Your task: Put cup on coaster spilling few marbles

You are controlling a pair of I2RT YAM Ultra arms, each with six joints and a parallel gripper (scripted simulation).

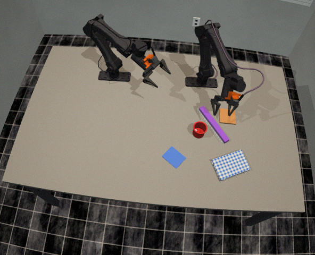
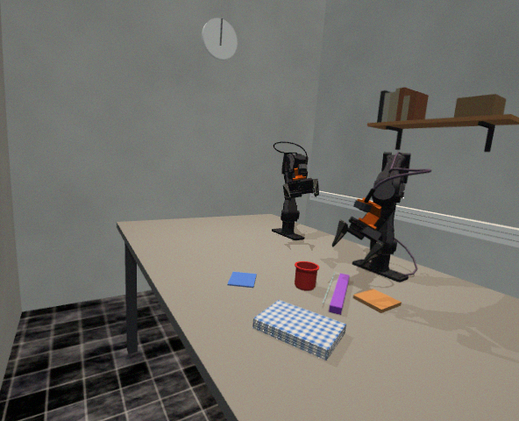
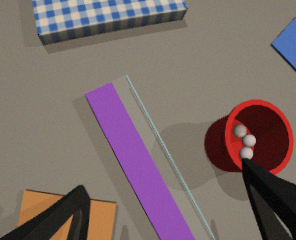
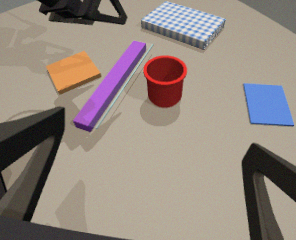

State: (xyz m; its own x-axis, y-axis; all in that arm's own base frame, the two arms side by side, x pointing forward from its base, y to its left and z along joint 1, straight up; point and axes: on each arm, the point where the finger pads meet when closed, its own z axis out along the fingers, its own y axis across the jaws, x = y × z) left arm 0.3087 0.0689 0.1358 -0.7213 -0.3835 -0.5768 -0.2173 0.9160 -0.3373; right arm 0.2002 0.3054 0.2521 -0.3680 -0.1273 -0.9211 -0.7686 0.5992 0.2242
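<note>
My left hand is 11 cm to the left of the red cup, 10 cm above it and 5 cm short of it. Also, from my left hand: long purple bar: 13 cm below, 3 cm to the right; then blue-checked block: 23 cm ahead, 12 cm below, 7 cm to the left; then orange coaster: 13 cm below, 7 cm to the left, 7 cm behind.
</note>
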